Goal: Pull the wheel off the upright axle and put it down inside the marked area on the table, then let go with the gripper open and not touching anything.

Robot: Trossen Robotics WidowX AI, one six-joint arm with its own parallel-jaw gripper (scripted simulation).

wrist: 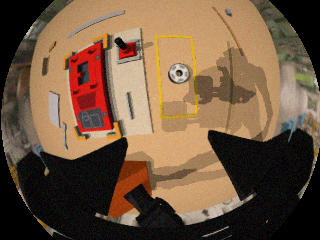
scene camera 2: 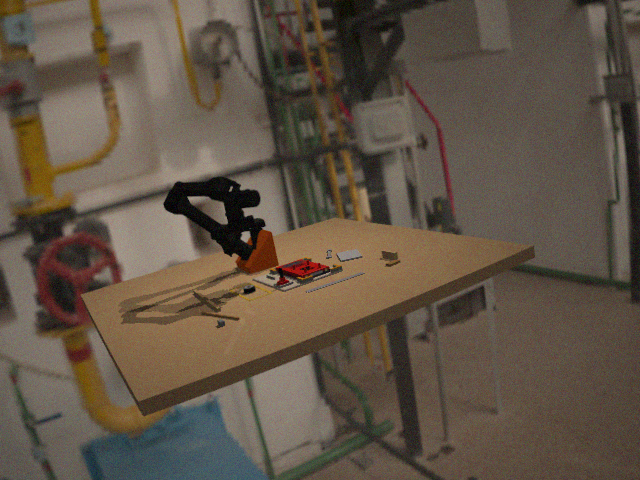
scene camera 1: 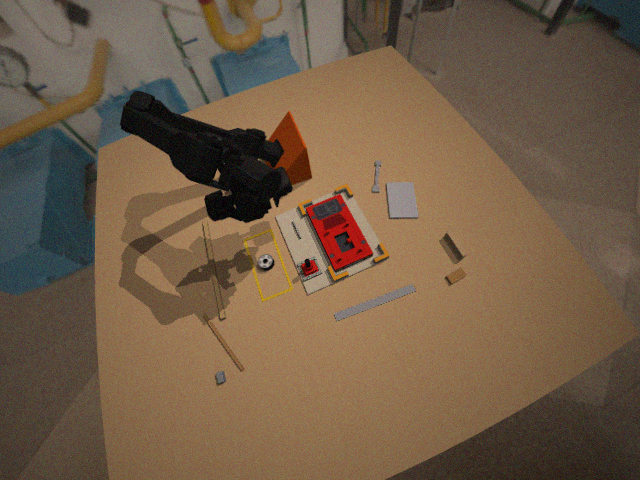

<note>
My gripper is open and holds nothing. Also in view: a grey plate and a grey bar.
My gripper also shows in the wrist view and in scene camera 2.
</note>
